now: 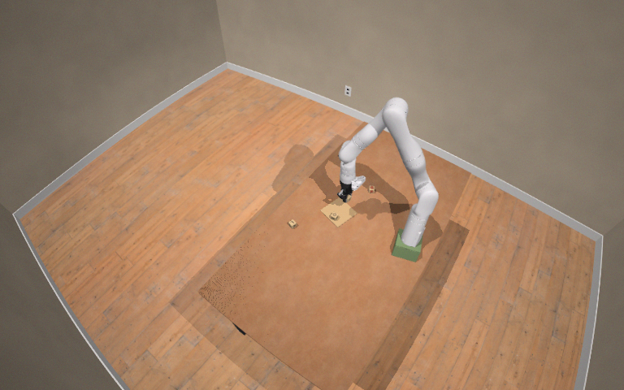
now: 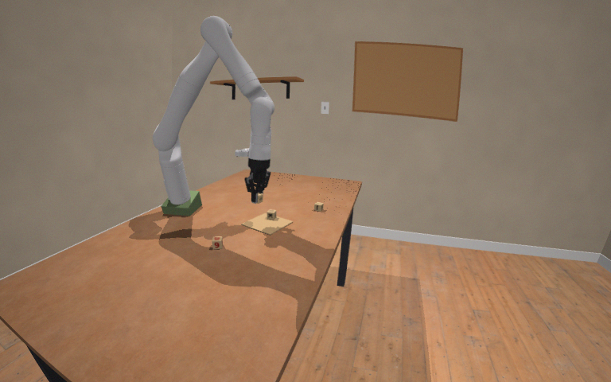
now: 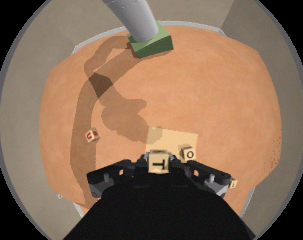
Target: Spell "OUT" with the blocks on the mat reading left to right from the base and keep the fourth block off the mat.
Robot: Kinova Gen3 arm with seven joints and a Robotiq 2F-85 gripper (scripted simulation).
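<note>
The tan mat lies 20 mm ahead of my hand, 30 mm to the left of it and 110 mm below it. From my hand the other things lie so: letter block (10 mm ahead, 80 mm to the left, 90 mm below).
</note>
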